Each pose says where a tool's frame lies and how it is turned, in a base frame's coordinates. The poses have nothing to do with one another.
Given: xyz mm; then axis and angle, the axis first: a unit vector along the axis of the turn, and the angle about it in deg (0 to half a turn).
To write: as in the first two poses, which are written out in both.
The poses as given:
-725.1 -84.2 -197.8 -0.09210 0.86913 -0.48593 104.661
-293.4 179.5 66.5 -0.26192 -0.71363 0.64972 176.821
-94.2 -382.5 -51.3 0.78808 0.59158 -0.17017 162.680
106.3 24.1 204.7 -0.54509 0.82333 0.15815 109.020
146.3 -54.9 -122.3 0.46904 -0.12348 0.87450 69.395
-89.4 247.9 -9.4 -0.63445 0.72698 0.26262 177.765
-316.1 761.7 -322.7 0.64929 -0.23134 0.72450 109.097
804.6 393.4 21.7 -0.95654 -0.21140 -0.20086 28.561
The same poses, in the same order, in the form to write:
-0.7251 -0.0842 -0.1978 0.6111 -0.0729 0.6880 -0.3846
-0.2934 0.1795 0.0665 0.0277 -0.2618 -0.7134 0.6495
-0.0942 -0.3825 -0.0513 0.1506 0.7791 0.5848 -0.1682
0.1063 0.0241 0.2047 0.5806 -0.4438 0.6704 0.1288
0.1463 -0.0549 -0.1223 0.8222 0.2670 -0.0703 0.4978
-0.0894 0.2479 -0.0094 0.0195 -0.6343 0.7268 0.2626
-0.3161 0.7617 -0.3227 0.5800 0.5289 -0.1885 0.5902
0.8046 0.3934 0.0217 0.9691 -0.2359 -0.0521 -0.0495

